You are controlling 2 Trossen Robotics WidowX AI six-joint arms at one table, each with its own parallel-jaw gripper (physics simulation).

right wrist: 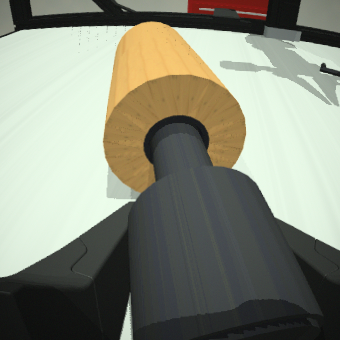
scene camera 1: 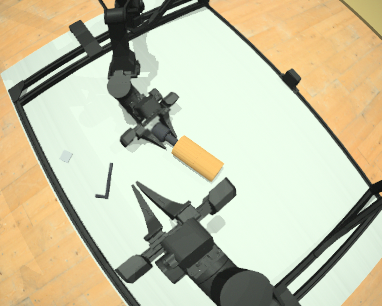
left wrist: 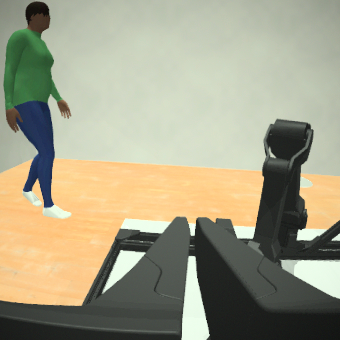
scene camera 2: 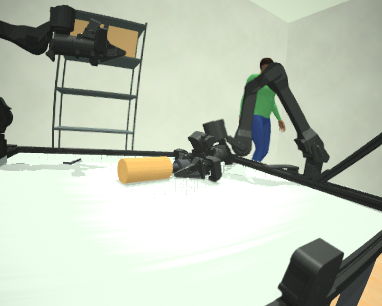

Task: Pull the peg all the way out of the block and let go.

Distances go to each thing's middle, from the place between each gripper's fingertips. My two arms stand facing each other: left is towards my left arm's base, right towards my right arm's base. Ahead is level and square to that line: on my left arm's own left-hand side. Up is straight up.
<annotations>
Right now the wooden cylinder block (scene camera 2: 130, 170) is 7 cm to the left of my right hand, 5 cm behind it and 2 cm above it. From my right hand the other things lie so: dark peg (right wrist: 204, 248) (2 cm above).
Right now my left hand is 16 cm past the wooden cylinder block, 10 cm to the left of it and 32 cm above it. The rest, counted from my left hand: dark peg 11 cm behind, 16 cm to the right, 32 cm below.
</annotations>
